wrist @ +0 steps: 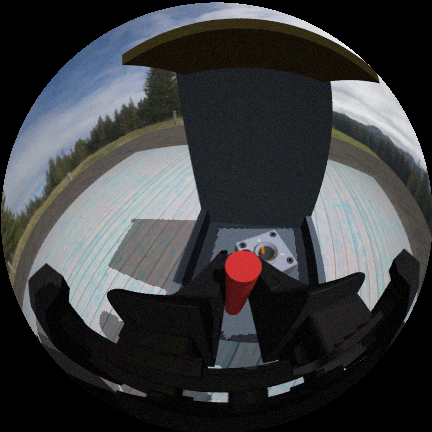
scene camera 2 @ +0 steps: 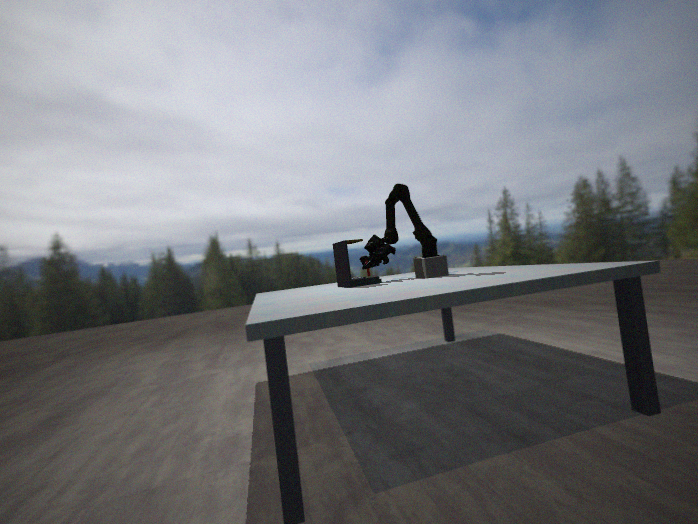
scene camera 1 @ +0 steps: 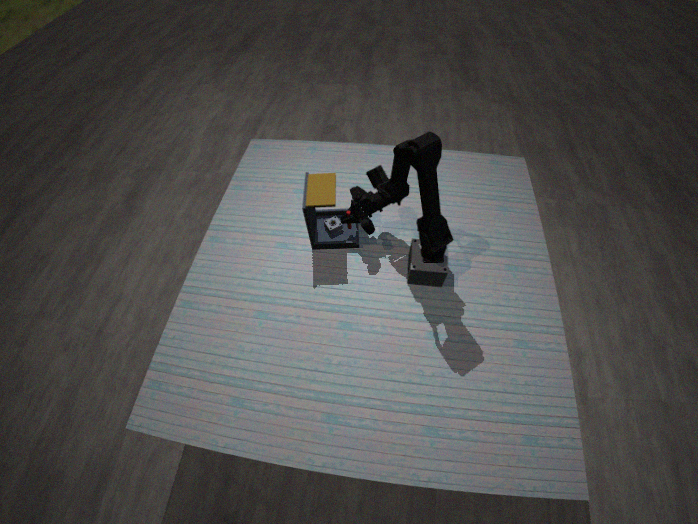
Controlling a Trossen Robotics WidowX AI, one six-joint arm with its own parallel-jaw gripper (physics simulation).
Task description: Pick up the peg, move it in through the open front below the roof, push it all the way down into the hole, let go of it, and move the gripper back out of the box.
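Places are measured from the arm's base along level axes (x left, y back, z up), in millimetres.
Pixels of known places: gripper, between the fingertips: (wrist: 234,255) (scene camera 2: 363,268) (scene camera 1: 341,221); arm's base, origin of its link: (scene camera 2: 430,256) (scene camera 1: 432,253).
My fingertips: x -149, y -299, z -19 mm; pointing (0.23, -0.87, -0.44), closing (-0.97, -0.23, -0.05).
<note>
For each thing: its middle in the pictures, then the offset to it from my fingertips. "pt": a spot on its surface instead. Level surfaces: height alone.
- red peg, middle of its body: (wrist: 236,294) (scene camera 1: 349,220) (scene camera 2: 367,268) dx -7, dy +28, dz -2 mm
- pale square block, middle of its body: (wrist: 263,259) (scene camera 1: 333,225) dx -27, dy -33, dz -55 mm
- round hole, a spot on its surface: (wrist: 266,251) pt dx -29, dy -42, dz -52 mm
- striped table, height of its surface: dz -80 mm
The red peg (scene camera 1: 349,225) (scene camera 2: 368,271) (wrist: 243,267) is held roughly upright. My gripper (scene camera 1: 349,218) (scene camera 2: 365,262) (wrist: 234,255) is shut on it, with peg showing above and below the fingers in scene camera 1. The peg hangs over the front part of the box floor, lower than the yellow roof (scene camera 1: 321,189) (scene camera 2: 354,241) (wrist: 250,50) and in front of its edge. The pale square block (scene camera 1: 333,223) (wrist: 284,257) with the round hole (wrist: 266,251) sits turned on the box floor, farther in than the peg. The hole shows open.
The box's tall dark back wall (scene camera 1: 309,228) (scene camera 2: 341,263) (wrist: 255,145) carries the roof. Low side walls (wrist: 196,250) (wrist: 312,250) edge its floor. The box stands on the striped table (scene camera 1: 338,366) (scene camera 2: 315,304). The arm's grey base (scene camera 1: 428,273) (scene camera 2: 431,267) stands to its right.
</note>
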